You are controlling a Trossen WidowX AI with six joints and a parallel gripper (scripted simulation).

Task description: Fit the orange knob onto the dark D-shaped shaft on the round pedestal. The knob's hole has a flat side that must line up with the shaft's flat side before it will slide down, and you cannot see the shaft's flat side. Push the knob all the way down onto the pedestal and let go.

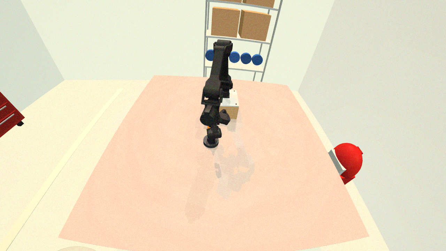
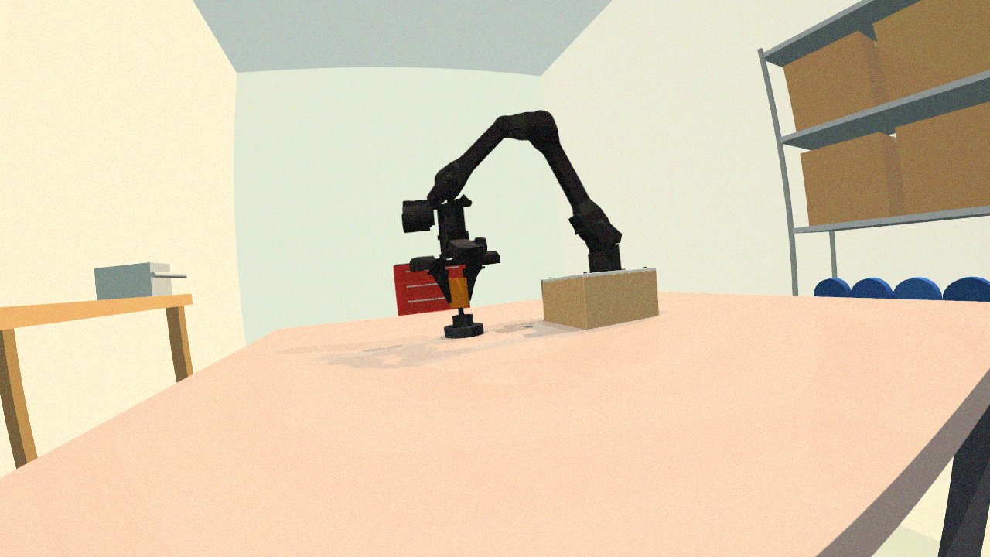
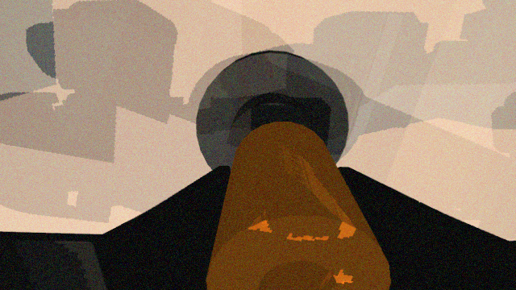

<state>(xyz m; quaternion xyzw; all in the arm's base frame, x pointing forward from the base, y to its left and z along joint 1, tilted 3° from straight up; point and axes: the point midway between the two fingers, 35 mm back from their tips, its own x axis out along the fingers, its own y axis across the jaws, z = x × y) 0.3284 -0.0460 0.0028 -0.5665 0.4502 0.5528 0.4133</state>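
The dark round pedestal is 4 cm below my gripper tip. Also, from my gripper tip: orange knob: 2 cm above.
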